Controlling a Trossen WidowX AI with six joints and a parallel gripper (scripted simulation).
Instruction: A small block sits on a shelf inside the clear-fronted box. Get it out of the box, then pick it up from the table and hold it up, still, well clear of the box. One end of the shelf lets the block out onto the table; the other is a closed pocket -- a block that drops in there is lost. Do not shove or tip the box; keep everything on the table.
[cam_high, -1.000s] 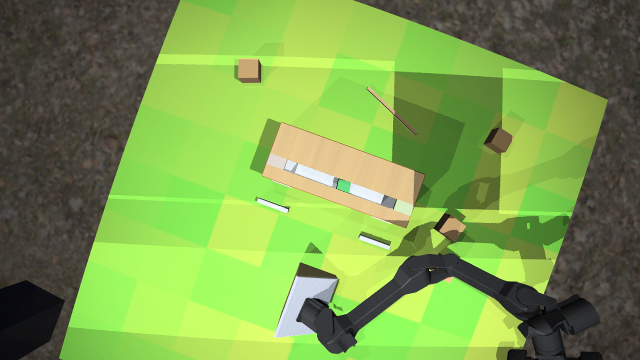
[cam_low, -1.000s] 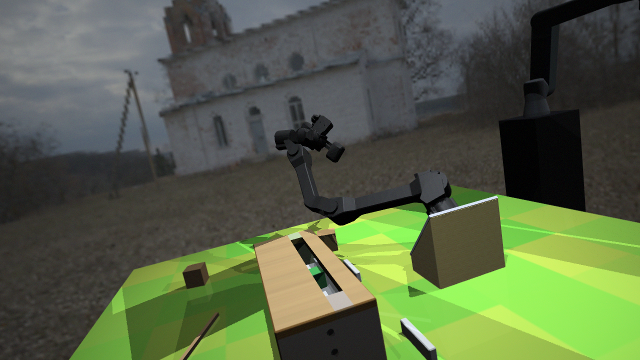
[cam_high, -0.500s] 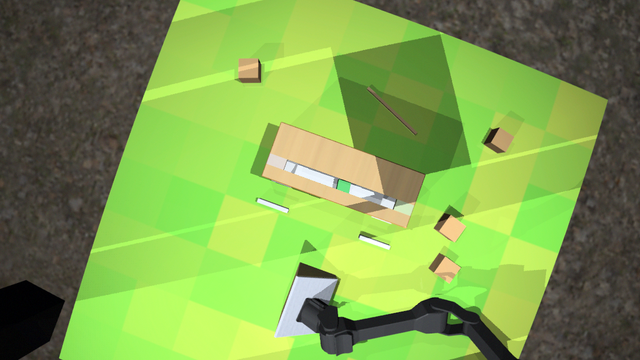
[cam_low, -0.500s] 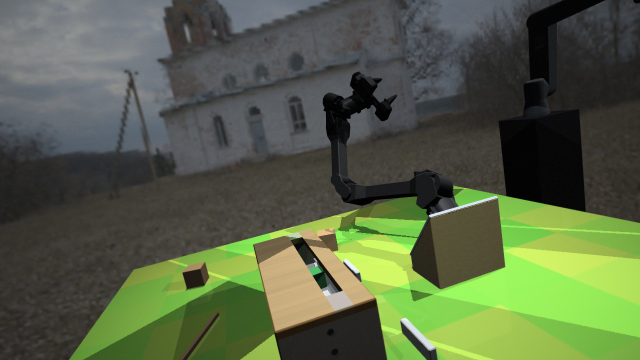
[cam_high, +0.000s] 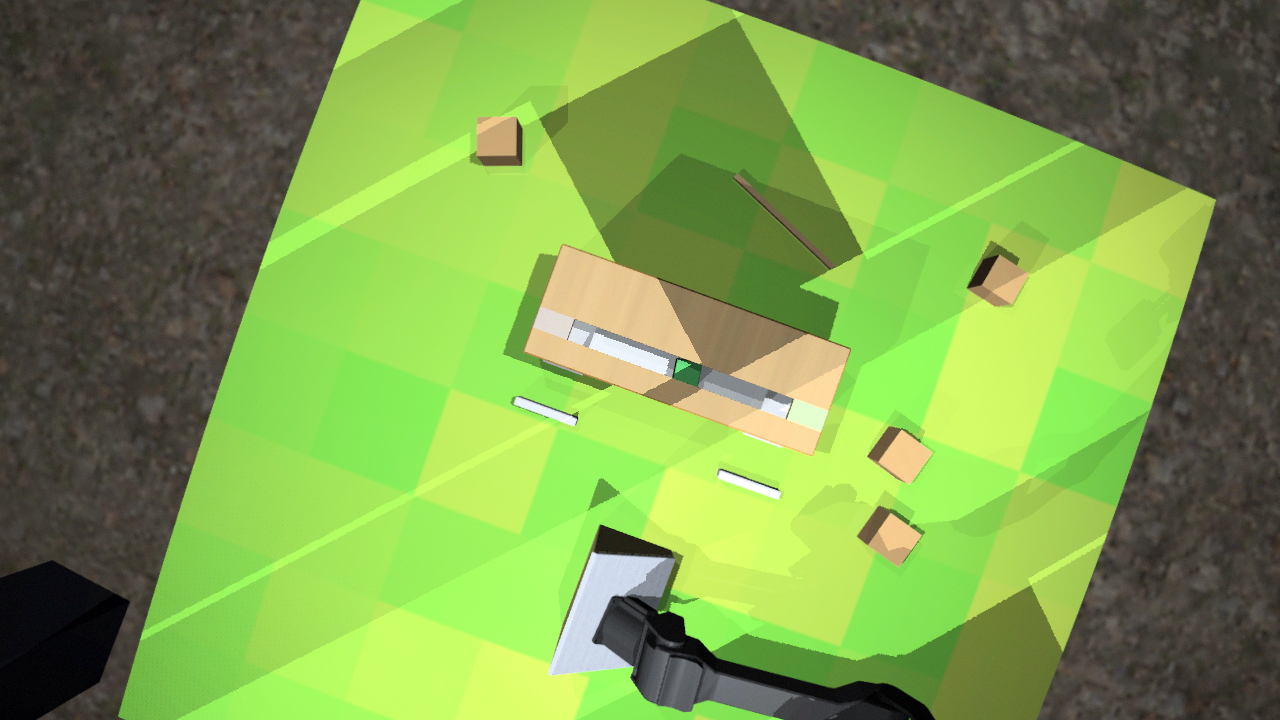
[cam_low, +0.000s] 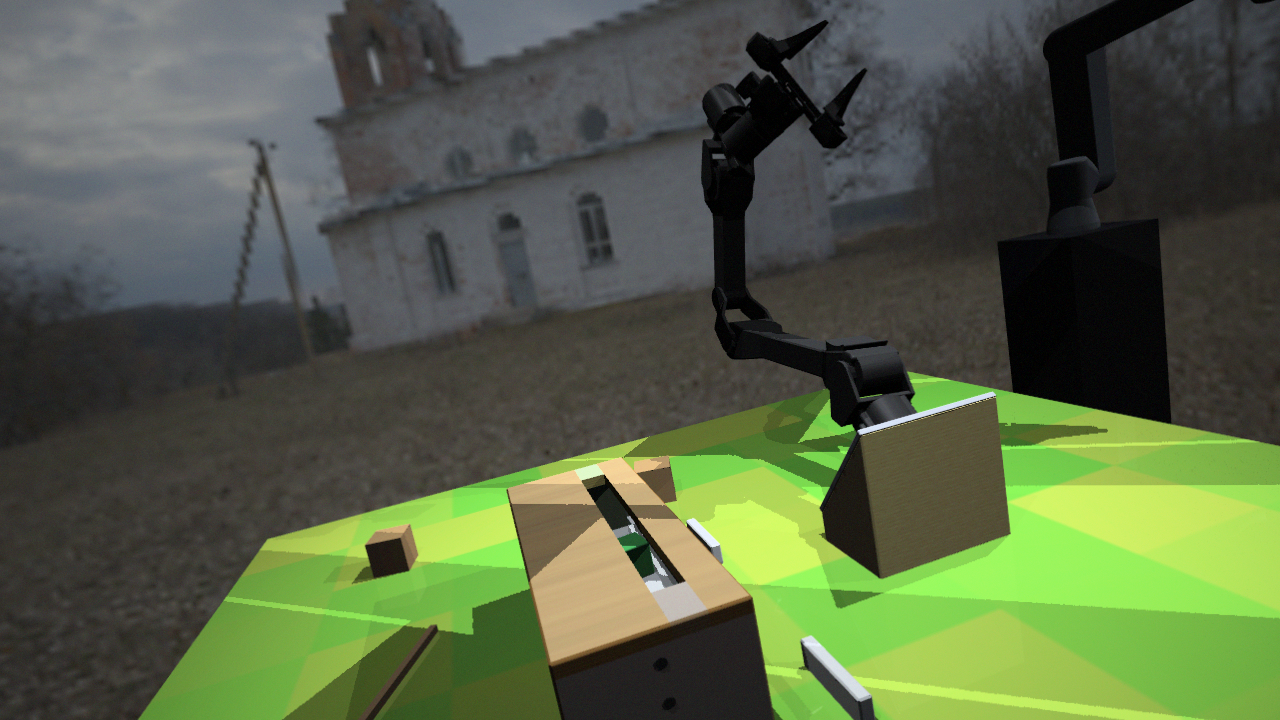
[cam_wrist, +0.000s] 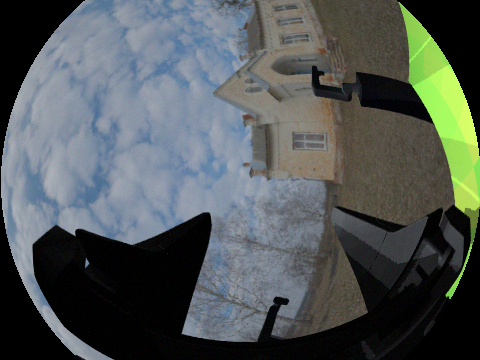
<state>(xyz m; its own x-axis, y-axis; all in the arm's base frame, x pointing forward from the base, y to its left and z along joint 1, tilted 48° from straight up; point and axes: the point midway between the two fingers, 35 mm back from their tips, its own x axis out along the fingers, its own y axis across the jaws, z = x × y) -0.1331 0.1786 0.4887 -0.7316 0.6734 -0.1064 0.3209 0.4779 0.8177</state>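
My gripper tip is now 450 mm short of the green block, 270 mm to the right of it and 500 mm above it. Round my gripper tip: wooden-topped box (440 mm ahead, 280 mm to the left, 520 mm below); then thin stick (700 mm ahead, 230 mm to the left, 580 mm below).
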